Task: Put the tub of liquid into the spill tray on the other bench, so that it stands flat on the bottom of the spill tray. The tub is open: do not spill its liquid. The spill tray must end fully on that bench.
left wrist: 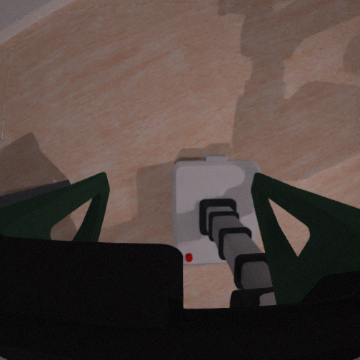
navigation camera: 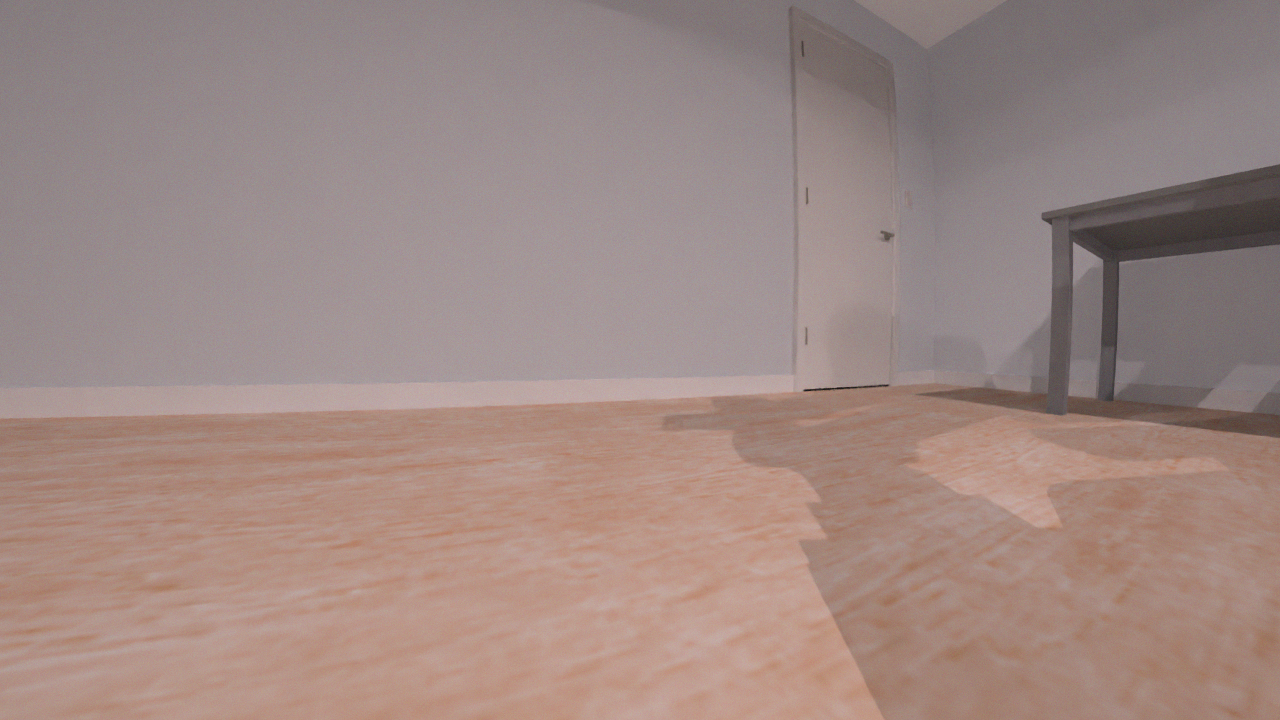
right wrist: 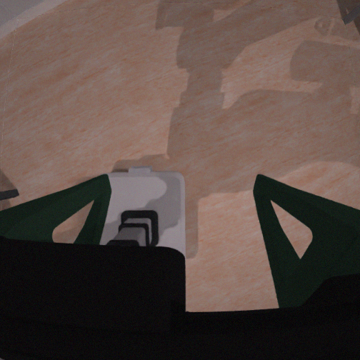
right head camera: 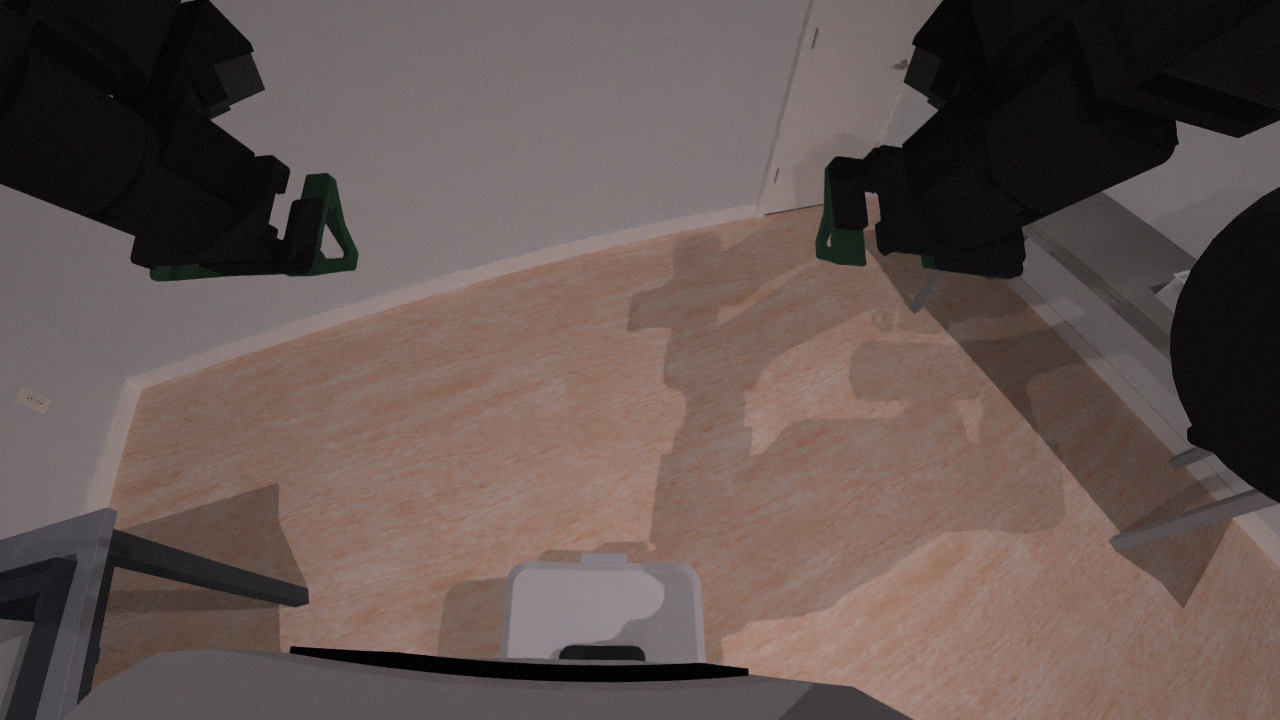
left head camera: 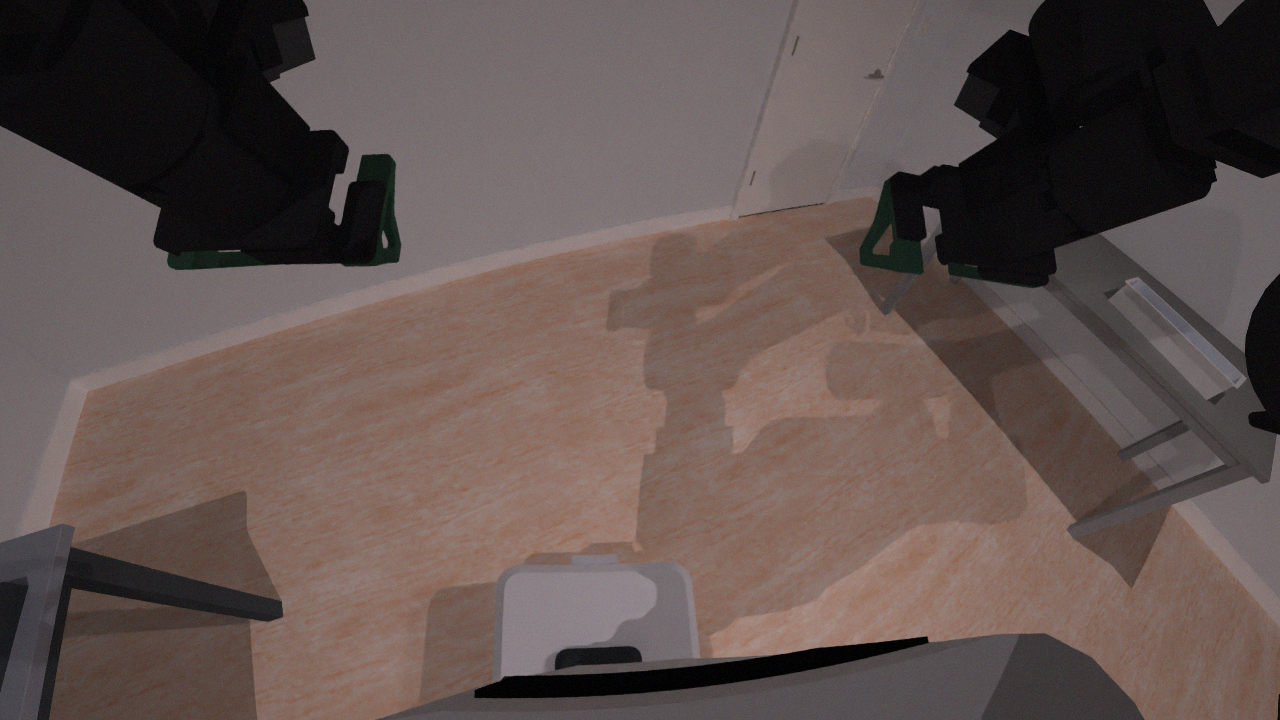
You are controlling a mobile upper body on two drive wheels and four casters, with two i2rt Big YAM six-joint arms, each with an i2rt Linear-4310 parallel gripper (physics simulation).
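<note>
A long, pale open container (left head camera: 1181,329) (right head camera: 1174,285) rests on the grey bench (left head camera: 1093,264) (right head camera: 1105,237) at the right; I cannot tell its contents. The blue-grey bench (left head camera: 46,550) (right head camera: 85,530) shows at the lower left. Part of a dark tray (left head camera: 10,613) (right head camera: 51,600) lies on it, with a bit of a pale box (right head camera: 10,662) inside. No liquid can be made out. My left gripper (left head camera: 284,261) (right head camera: 253,271) (left wrist: 180,180) and right gripper (left head camera: 939,268) (right head camera: 890,259) (right wrist: 182,176) are open and empty, held in the air away from both benches.
My white base (left head camera: 572,604) (right head camera: 586,604) (left wrist: 190,180) (right wrist: 132,192) shows below. The grey bench (navigation camera: 1163,195) stands at the right in the navigation view, its near leg (navigation camera: 1059,313) on the floor. A door (left head camera: 805,134) (navigation camera: 845,223) is in the far wall.
</note>
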